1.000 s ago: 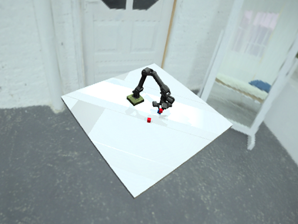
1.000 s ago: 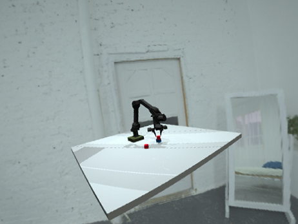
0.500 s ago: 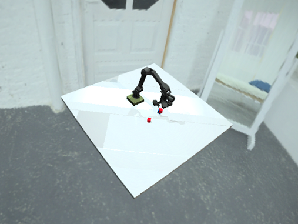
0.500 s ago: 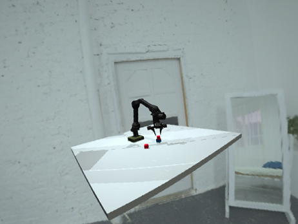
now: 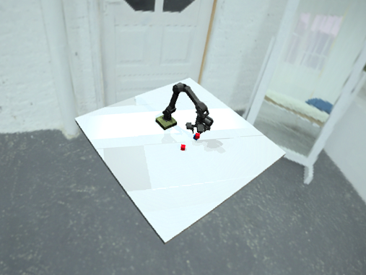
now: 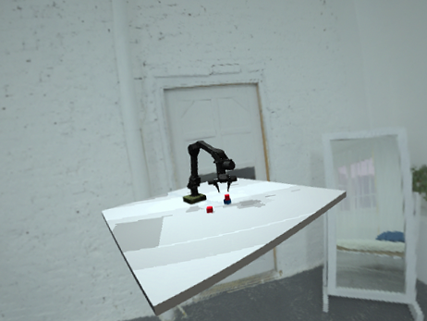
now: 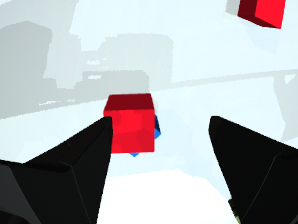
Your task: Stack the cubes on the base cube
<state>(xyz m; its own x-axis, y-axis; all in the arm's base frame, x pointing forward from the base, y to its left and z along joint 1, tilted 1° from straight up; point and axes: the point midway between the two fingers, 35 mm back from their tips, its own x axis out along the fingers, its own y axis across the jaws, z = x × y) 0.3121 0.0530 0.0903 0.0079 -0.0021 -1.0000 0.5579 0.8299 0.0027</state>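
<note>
My gripper tip is 20 mm past the blue cube, 40 mm to the right of it and 70 mm above it.
</note>
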